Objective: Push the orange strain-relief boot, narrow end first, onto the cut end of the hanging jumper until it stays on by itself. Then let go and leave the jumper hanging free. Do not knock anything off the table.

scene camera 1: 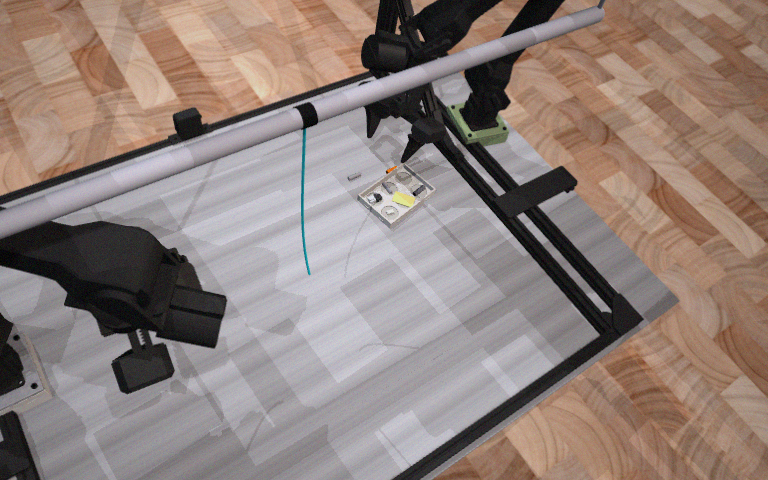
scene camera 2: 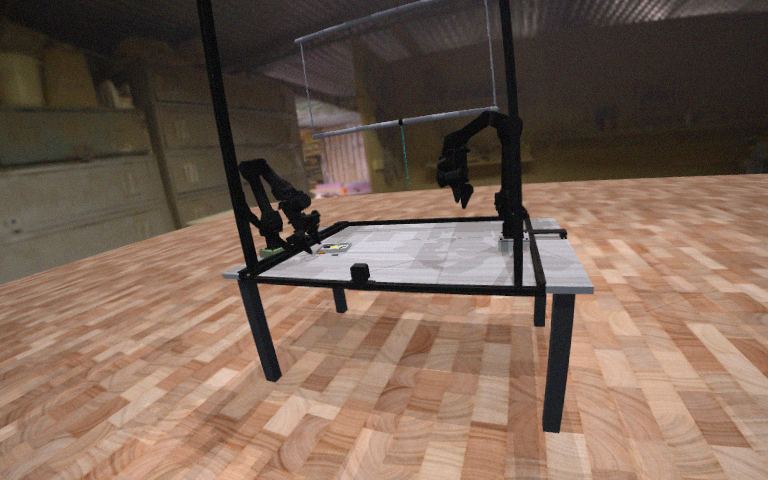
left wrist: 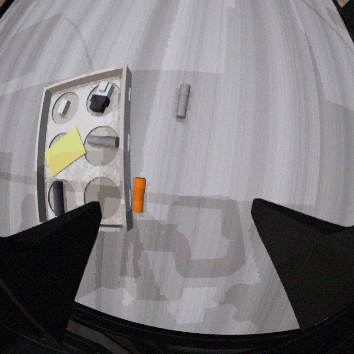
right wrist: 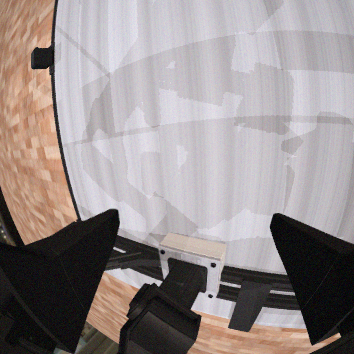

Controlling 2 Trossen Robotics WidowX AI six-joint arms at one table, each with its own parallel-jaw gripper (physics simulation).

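Places are measured from the left arm's base along level axes (x right, y ahead, z up), in millimetres.
Pixels of known places: left gripper, fingertip midpoint: (scene camera 1: 385, 150) (scene camera 2: 316, 248) (left wrist: 177, 208); right gripper, fingertip midpoint: (scene camera 2: 460, 205) (right wrist: 198, 220); left arm's base, origin of the base link: (scene camera 1: 478, 118) (scene camera 2: 274, 247); right arm's base, origin of the base link: (scene camera 2: 513, 236) (right wrist: 187, 274).
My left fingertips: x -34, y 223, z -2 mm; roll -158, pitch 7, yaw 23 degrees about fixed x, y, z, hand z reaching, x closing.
Observation:
Ahead of a thing's pixels: the offset from my left fingertips to its middle. "pt": to the spot under its first point.
The orange boot @[dx -29, dy -5, dz -27 mm] (scene camera 1: 391, 169) (scene camera 2: 321, 252) (left wrist: 139, 195) lies on the table close beside the tray's long wall. My left gripper (scene camera 1: 386, 150) (scene camera 2: 314, 247) (left wrist: 177, 208) is open and empty, above the table by the tray; in the left wrist view the boot shows between its fingertips, nearer the left-hand one. The teal jumper @[pt dx -303, dy +266, dz +317 mm] (scene camera 1: 303, 198) (scene camera 2: 404, 155) hangs from the black clamp on the grey bar, its cut end low and bare. My right gripper (scene camera 2: 461, 204) (right wrist: 198, 220) is open and empty, high over the table; its fingers are mostly hidden in scene camera 1.
The tray @[dx -91, dy +9, dz -23 mm] (scene camera 1: 376, 216) (left wrist: 127, 150) holds a yellow note @[dx -105, dy +0, dz -25 mm] (scene camera 1: 403, 198) (left wrist: 66, 151), a grey boot @[dx -71, dy +21, dz -24 mm] (left wrist: 103, 140), a dark cylinder @[dx -93, dy -36, dz -24 mm] (left wrist: 59, 198) and small connectors. Another grey boot @[dx -26, dy +71, dz -27 mm] (scene camera 1: 353, 176) (left wrist: 183, 101) lies on the table. The grey bar (scene camera 1: 226, 142) (scene camera 2: 362, 128) spans above; black rails edge the table.

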